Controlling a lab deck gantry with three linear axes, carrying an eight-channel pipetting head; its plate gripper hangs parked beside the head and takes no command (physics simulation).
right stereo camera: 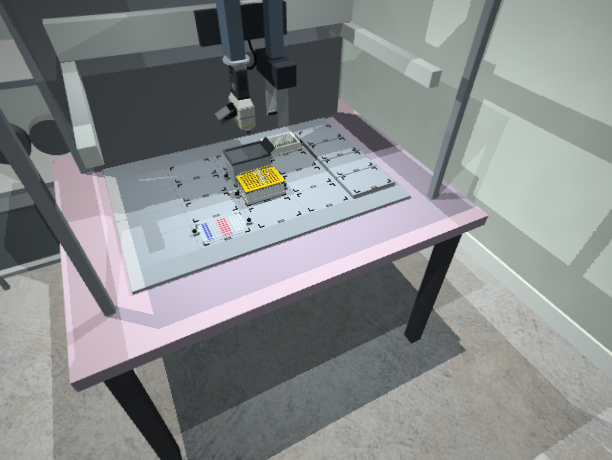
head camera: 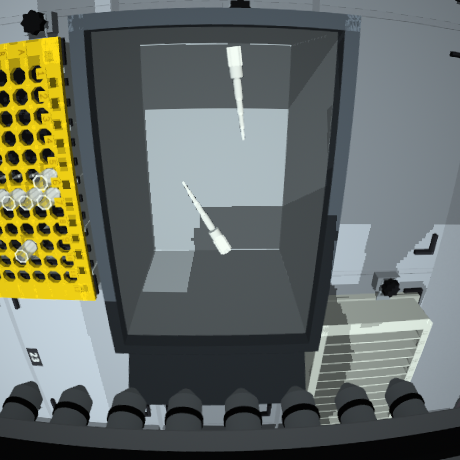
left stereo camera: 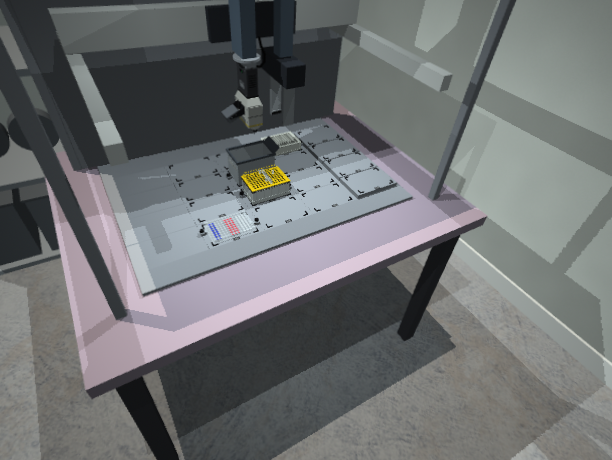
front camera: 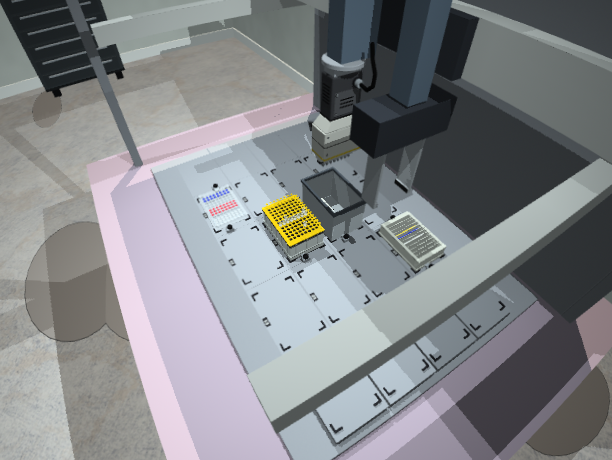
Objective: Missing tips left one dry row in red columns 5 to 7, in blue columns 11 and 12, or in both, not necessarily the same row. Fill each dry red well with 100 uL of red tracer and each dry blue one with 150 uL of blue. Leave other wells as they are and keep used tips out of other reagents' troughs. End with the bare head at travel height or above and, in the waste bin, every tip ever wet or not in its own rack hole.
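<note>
The pipetting head (front camera: 332,142) (left stereo camera: 253,114) (right stereo camera: 245,116) hangs high behind the waste bin; its eight nozzles (head camera: 242,412) are bare. The parked plate gripper (front camera: 386,195) hangs beside it, paddles apart with nothing between them. The bin (front camera: 345,226) (head camera: 215,17) holds a white tip (head camera: 235,62) near one wall and another tip (head camera: 218,241) lower down. The well plate (front camera: 223,206) (left stereo camera: 231,228) (right stereo camera: 223,228) shows two blue and three red columns; single wells are too small to check. The yellow tip rack (front camera: 293,220) (head camera: 80,250) (left stereo camera: 266,179) (right stereo camera: 260,179) holds several clear tips.
A pale trough reservoir (front camera: 431,255) (head camera: 372,325) stands beyond the bin, with yellow and blue strips visible in the front view. Black locating knobs (head camera: 34,22) (head camera: 390,287) stand by the labware. A pale gantry beam (front camera: 430,300) crosses the front view.
</note>
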